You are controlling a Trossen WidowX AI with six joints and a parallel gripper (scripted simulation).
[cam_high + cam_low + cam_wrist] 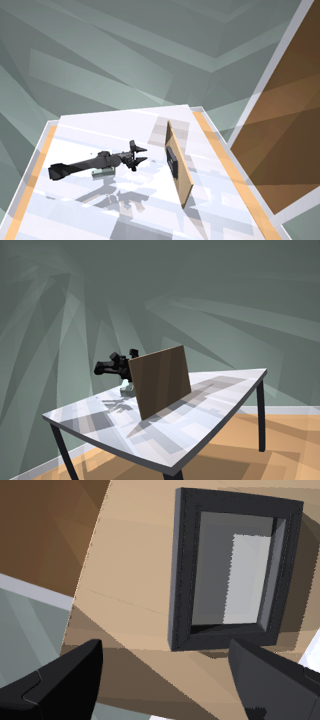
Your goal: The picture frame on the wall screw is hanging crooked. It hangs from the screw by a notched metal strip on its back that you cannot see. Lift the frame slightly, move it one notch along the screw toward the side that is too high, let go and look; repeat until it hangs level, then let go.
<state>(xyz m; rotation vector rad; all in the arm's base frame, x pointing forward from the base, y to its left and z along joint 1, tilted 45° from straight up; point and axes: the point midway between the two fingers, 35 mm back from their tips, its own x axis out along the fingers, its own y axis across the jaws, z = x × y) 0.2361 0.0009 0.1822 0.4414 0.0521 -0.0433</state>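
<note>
Now: gripper tip 16 cm short of the dark picture frame, 9 cm above it and 2 cm to the left of it. From my gripper tip the other things lie so: brown wall board (17 cm ahead, 10 cm below, 3 cm to the right).
</note>
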